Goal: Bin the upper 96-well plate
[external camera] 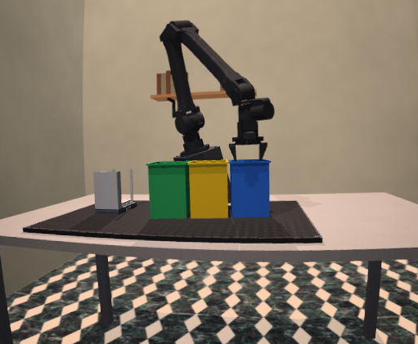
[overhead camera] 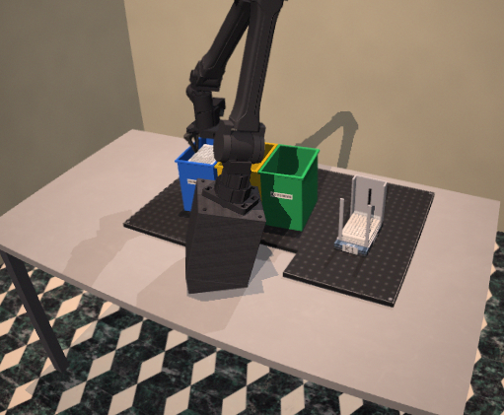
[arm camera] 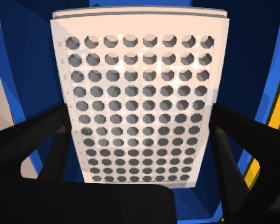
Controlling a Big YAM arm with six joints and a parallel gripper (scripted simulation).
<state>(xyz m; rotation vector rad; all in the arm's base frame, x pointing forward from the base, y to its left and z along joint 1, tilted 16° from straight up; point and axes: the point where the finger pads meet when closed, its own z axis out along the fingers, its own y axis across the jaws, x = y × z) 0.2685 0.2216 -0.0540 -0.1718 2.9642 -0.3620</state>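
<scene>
My hand is 80 mm above the blue bin and 10 mm past it. Also, from my hand: yellow bin 130 mm to the right, 80 mm below, 10 mm ahead; then green bin 260 mm to the right, 80 mm below, 20 mm ahead.
</scene>
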